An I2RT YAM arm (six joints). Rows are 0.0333 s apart.
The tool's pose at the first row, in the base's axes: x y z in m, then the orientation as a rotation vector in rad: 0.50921, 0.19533, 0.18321, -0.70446, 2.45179, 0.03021
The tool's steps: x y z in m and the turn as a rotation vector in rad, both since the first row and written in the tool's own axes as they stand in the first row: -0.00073, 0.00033, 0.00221, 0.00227, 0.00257, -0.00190; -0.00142, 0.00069, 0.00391, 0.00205, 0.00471, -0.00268; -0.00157, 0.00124, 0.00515, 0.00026, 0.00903, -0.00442; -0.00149, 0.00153, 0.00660, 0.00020, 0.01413, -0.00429; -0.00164, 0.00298, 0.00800, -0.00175, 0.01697, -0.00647; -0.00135, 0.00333, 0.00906, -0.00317, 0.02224, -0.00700; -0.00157, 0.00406, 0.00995, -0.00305, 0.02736, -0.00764
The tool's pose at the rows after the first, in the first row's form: 0.51072, 0.19635, 0.18173, -0.70625, 2.45322, 0.02580; 0.51192, 0.19729, 0.18064, -0.70769, 2.45501, 0.02502; 0.51241, 0.19805, 0.17962, -0.71137, 2.45876, 0.02505; 0.51298, 0.19851, 0.17833, -0.71214, 2.46368, 0.02340; 0.51311, 0.20008, 0.17706, -0.71618, 2.46588, 0.02396; 0.51330, 0.20042, 0.17597, -0.71839, 2.47091, 0.02367; 0.51356, 0.20131, 0.17526, -0.72004, 2.47554, 0.02149
